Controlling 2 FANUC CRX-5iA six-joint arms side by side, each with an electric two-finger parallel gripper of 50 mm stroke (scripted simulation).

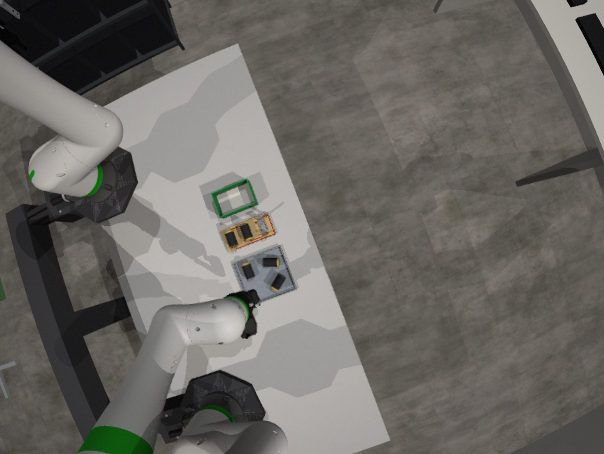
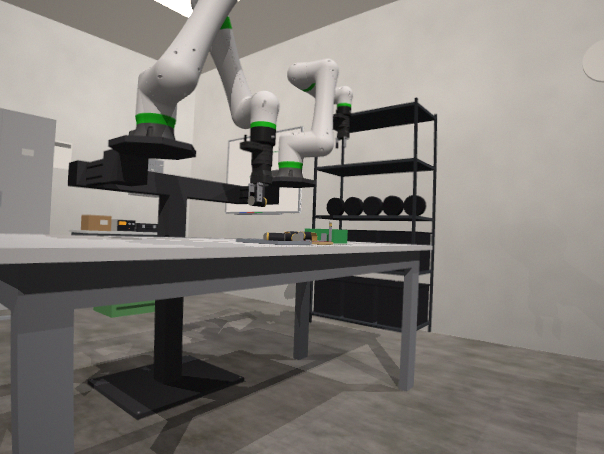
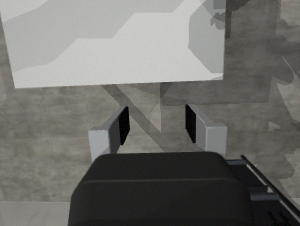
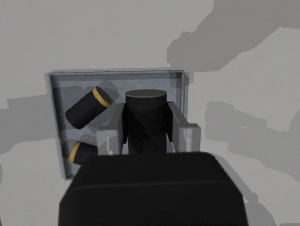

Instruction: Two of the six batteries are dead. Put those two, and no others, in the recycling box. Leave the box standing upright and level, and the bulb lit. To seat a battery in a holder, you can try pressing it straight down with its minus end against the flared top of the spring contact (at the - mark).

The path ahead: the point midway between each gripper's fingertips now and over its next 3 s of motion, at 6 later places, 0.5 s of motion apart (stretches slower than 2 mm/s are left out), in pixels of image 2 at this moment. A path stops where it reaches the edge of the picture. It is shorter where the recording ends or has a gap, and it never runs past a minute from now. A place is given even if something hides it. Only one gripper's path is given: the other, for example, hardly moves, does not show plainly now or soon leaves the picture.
My right gripper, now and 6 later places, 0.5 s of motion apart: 255, 201; 253, 219; 254, 225; 253, 236; 254, 234; 254, 221; 254, 213
